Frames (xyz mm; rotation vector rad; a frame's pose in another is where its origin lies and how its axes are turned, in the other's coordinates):
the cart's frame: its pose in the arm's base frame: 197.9 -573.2 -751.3 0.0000 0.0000 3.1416
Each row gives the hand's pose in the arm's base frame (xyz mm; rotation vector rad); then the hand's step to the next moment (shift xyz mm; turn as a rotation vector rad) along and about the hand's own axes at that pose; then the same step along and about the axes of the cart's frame.
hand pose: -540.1 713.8 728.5 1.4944 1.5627 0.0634
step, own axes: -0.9 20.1 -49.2 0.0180 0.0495 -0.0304
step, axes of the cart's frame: 16.1 -31.0 40.1 -0.0215 -0.0435 0.0367
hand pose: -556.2 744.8 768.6 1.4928 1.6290 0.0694
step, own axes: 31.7 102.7 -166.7 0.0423 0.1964 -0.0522
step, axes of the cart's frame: 21.0 -137.9 141.0 -0.1241 -0.1141 0.1212
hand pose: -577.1 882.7 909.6 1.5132 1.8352 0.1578
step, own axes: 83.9 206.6 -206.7 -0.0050 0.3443 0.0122
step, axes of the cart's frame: -38.0 -207.9 218.6 -0.2823 -0.0935 0.1740
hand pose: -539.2 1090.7 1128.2 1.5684 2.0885 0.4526
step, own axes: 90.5 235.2 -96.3 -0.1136 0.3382 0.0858
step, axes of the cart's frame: -113.2 -156.5 188.4 -0.3430 0.0142 0.1296
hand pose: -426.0 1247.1 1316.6 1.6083 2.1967 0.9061
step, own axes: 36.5 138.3 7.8 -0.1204 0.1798 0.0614
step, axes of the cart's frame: -96.4 -62.3 85.7 -0.2119 0.0581 0.0483
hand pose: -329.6 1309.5 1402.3 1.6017 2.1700 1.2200
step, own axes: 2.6 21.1 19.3 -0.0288 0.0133 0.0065
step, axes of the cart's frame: -25.1 -13.7 3.0 -0.0248 0.0204 -0.0039
